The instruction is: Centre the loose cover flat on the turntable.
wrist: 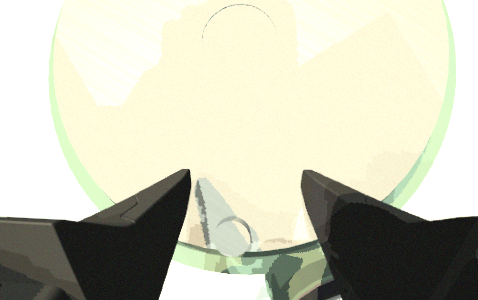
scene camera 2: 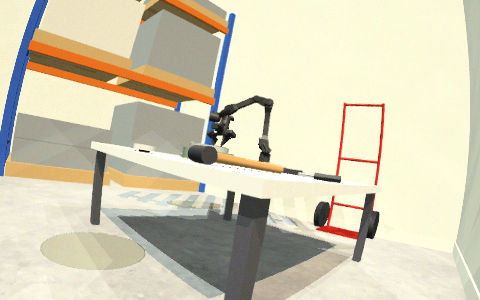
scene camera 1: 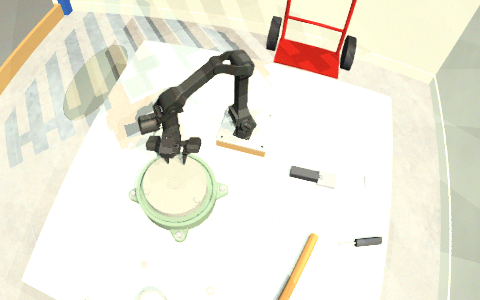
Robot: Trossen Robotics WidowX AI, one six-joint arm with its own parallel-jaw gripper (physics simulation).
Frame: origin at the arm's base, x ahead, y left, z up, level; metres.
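Seen in the pictures: gripper, fingertip midpoint: (wrist: 246, 177) (scene camera 1: 176, 163); arm's base at its link origin: (scene camera 1: 243, 131).
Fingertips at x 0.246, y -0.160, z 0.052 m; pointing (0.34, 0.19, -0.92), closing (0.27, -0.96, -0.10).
Offsets run from my fingertips to a thing's top centre. "pt": to the spot under its first point.
The loose cover {dy +0.024, dx +0.068, dz +0.004 m} (scene camera 1: 175, 202) (wrist: 240, 125) is a beige disc with small round studs. It lies inside the raised green rim (scene camera 1: 177, 224) (wrist: 200, 258) of the turntable housing. A thin dark gap shows along its near edge in the wrist view; whether it is exactly level I cannot tell. My gripper (scene camera 1: 176, 161) (scene camera 2: 217, 143) (wrist: 246, 177) is over the cover's edge on the arm side, its fingers partly apart. One stud {pt dy -0.002, dx -0.032, dz +0.004 m} (wrist: 232, 242) shows between the fingers, with space on both sides and no visible contact. The turntable's own surface is hidden under the cover.
A scraper {dy +0.469, dx -0.180, dz -0.063 m} (scene camera 1: 304, 174), a screwdriver {dy +0.721, dx +0.018, dz -0.064 m} (scene camera 1: 368, 242) and a mallet with an orange handle {dy +0.515, dx +0.247, dz -0.031 m} (scene camera 1: 300, 265) and black head {dy +0.495, dx +0.417, dz -0.031 m} (scene camera 2: 202, 154) lie on the table. The arm's base plate (scene camera 1: 241, 146) stands beside the turntable. A red hand truck (scene camera 1: 307, 57) (scene camera 2: 364, 105) stands beyond the table.
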